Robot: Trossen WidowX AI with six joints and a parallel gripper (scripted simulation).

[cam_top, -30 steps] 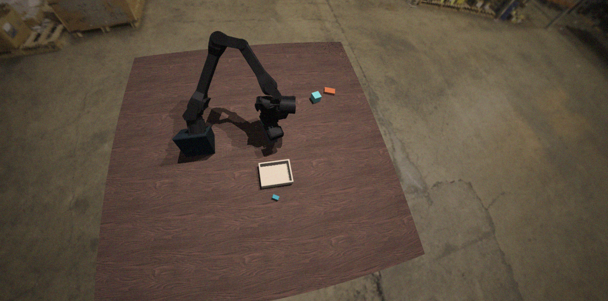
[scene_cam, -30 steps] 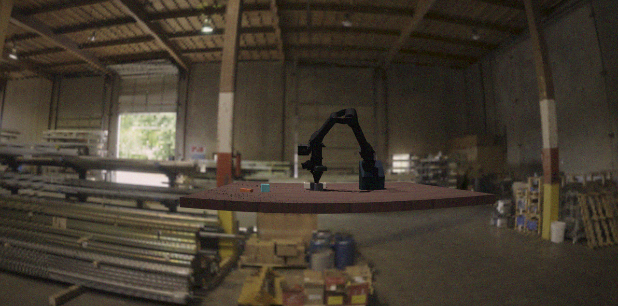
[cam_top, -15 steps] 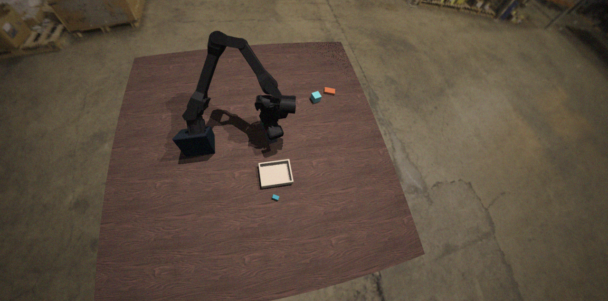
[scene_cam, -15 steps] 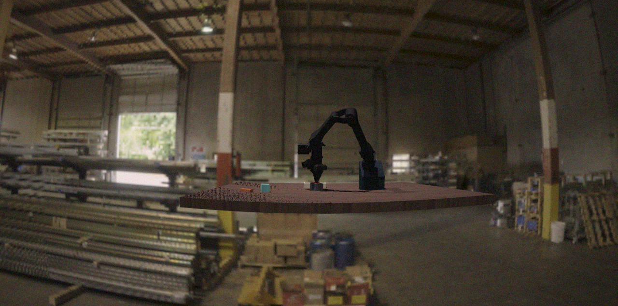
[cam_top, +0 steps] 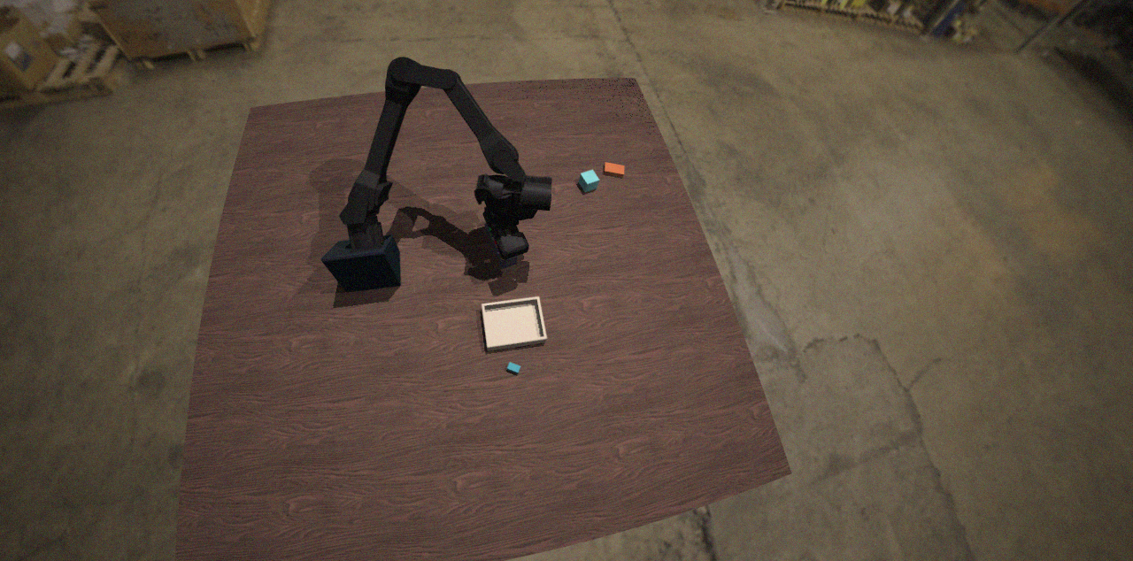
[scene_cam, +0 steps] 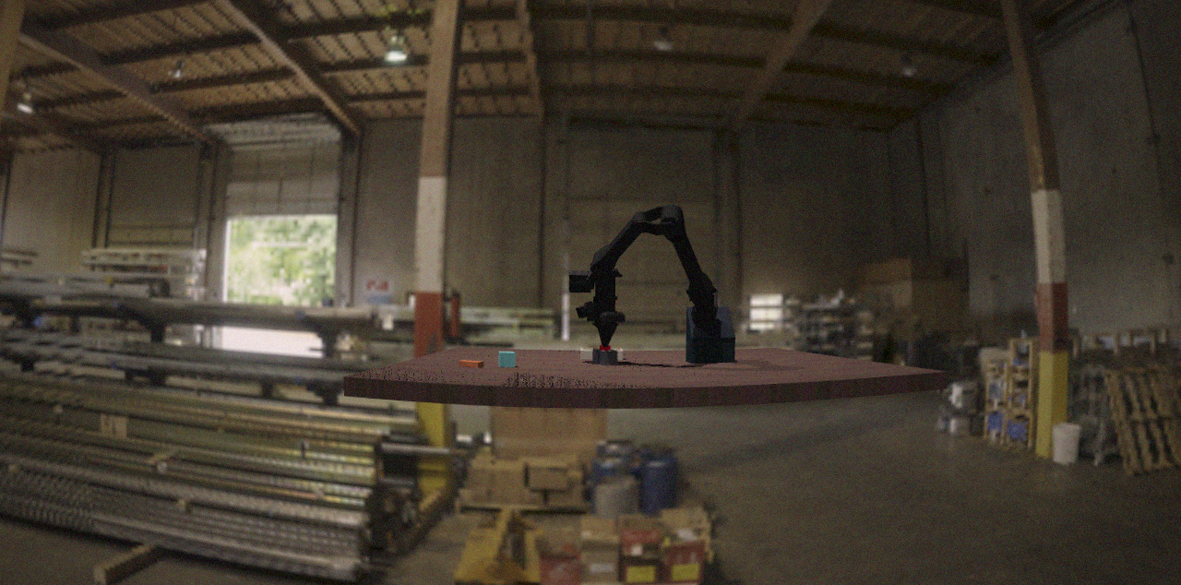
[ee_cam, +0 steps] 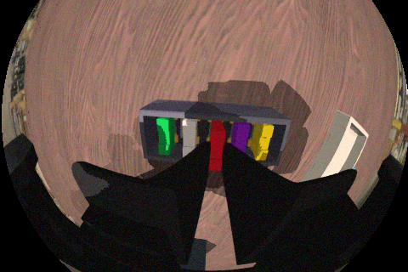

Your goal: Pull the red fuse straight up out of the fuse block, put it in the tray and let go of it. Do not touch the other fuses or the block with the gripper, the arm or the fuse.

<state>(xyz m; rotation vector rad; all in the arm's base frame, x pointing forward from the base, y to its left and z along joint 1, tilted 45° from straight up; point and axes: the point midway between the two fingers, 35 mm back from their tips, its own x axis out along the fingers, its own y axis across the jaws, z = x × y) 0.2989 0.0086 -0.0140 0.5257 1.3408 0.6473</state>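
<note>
My gripper tip is now 20 mm to the left of the purple fuse and 20 mm above it. Also, from my gripper tip: yellow fuse: 40 mm to the right, 20 mm below; then red fuse: 10 mm below; then white fuse: 20 mm to the left, 20 mm below.
</note>
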